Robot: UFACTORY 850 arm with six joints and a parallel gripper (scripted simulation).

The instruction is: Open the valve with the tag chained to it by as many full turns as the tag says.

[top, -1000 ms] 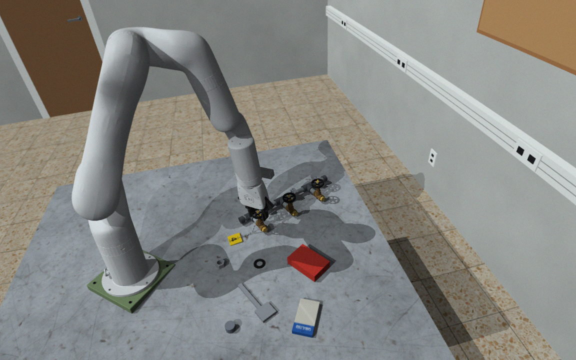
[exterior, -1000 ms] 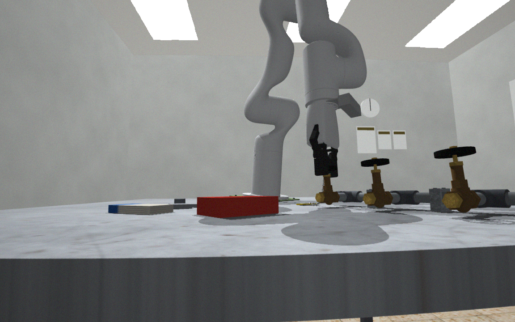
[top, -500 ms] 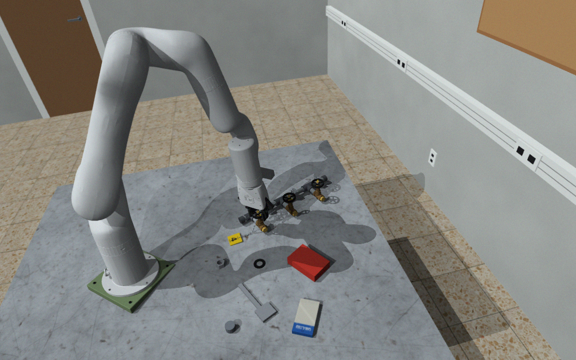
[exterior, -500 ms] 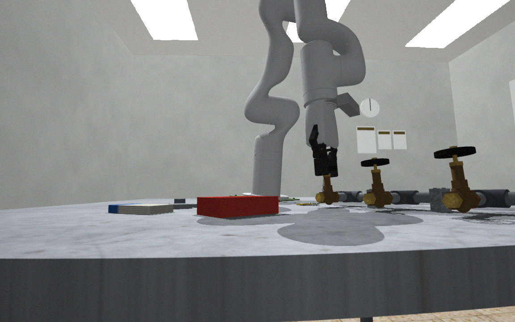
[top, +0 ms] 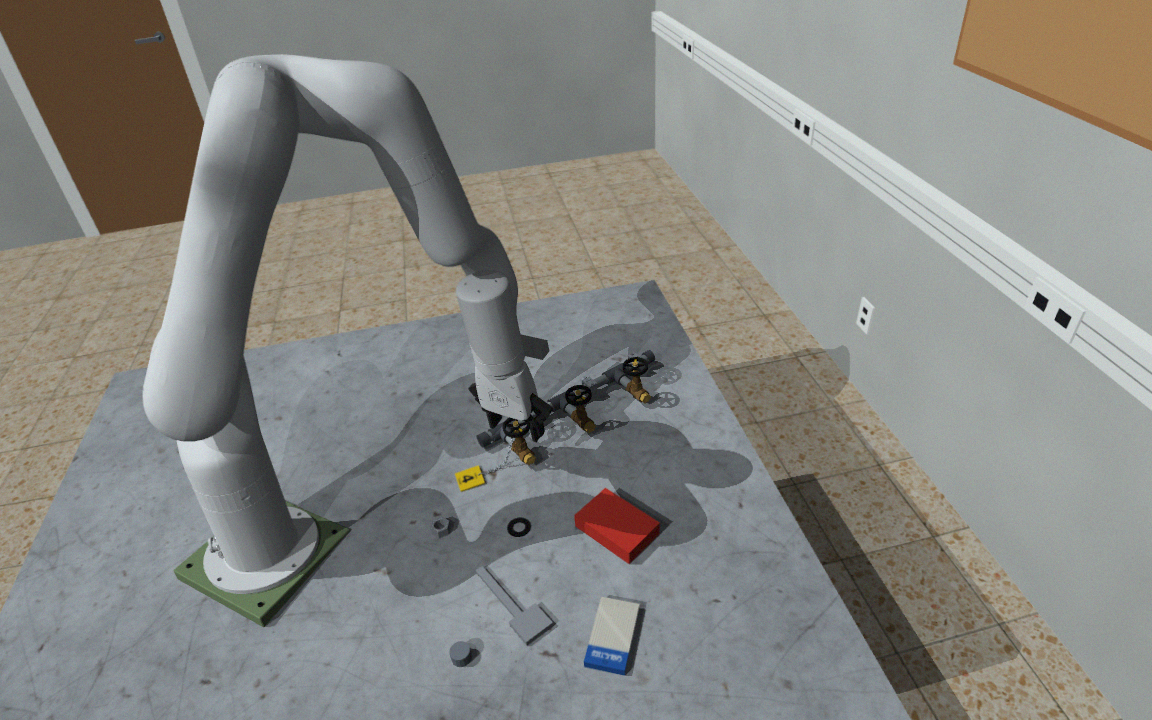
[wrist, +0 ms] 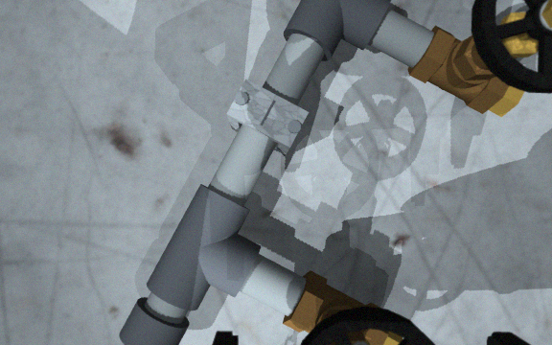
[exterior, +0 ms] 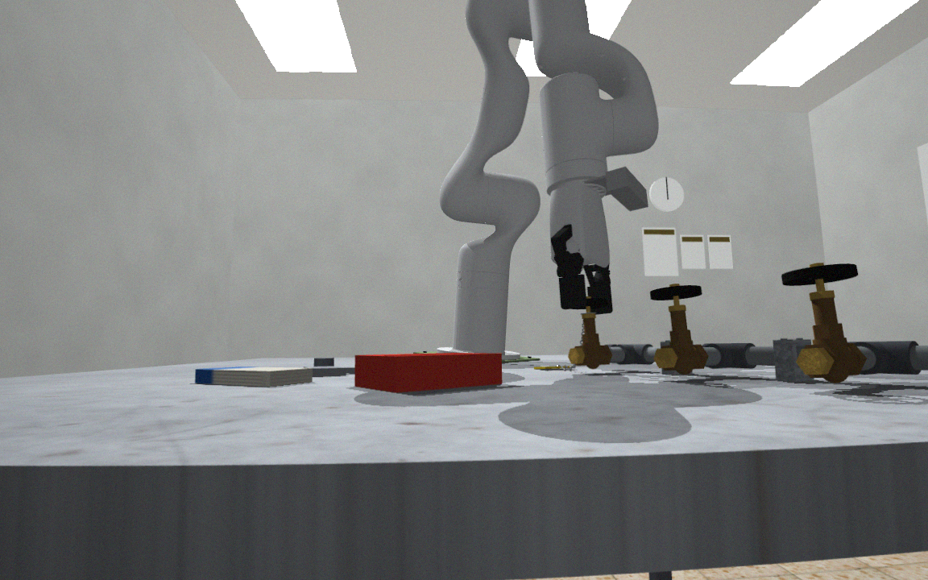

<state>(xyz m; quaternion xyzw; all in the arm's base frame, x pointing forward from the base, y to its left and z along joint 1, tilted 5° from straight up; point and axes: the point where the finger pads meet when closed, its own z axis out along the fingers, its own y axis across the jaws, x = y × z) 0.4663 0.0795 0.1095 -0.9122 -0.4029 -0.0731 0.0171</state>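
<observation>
Right now the yellow tag is 9 cm below my hand, 9 cm behind it and 2 cm to the right of it. Round my hand: black washer: 16 cm to the right, 9 cm below, 4 cm behind; red block: 21 cm to the right, 13 cm ahead, 8 cm below; grey nut: 17 cm behind, 12 cm to the right, 8 cm below.
</observation>
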